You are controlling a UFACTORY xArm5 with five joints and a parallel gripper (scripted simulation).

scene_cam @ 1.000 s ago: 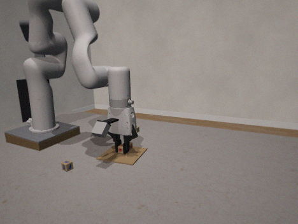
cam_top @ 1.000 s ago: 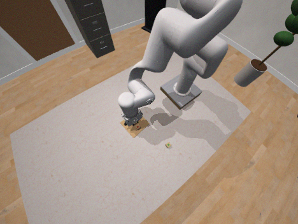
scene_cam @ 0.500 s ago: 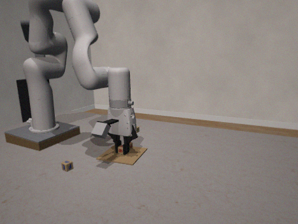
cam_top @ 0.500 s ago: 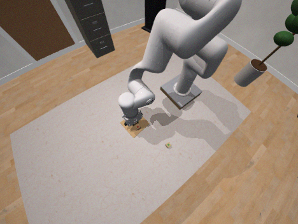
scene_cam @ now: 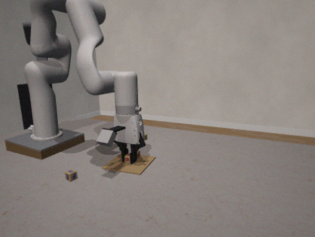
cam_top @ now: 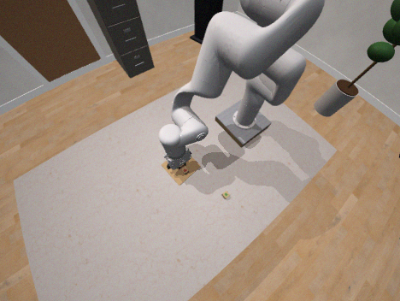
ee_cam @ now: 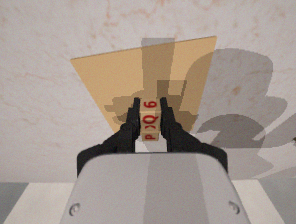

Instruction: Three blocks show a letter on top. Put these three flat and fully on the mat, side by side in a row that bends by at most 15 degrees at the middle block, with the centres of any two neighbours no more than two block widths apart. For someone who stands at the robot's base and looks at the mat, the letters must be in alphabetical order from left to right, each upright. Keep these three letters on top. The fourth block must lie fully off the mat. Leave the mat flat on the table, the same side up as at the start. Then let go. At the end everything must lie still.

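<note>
Right now my hand is 2 cm above the tan mat. From my hand the other things lie so: blue-lettered block: 13 cm behind, 15 cm to the right, 1 cm below.
</note>
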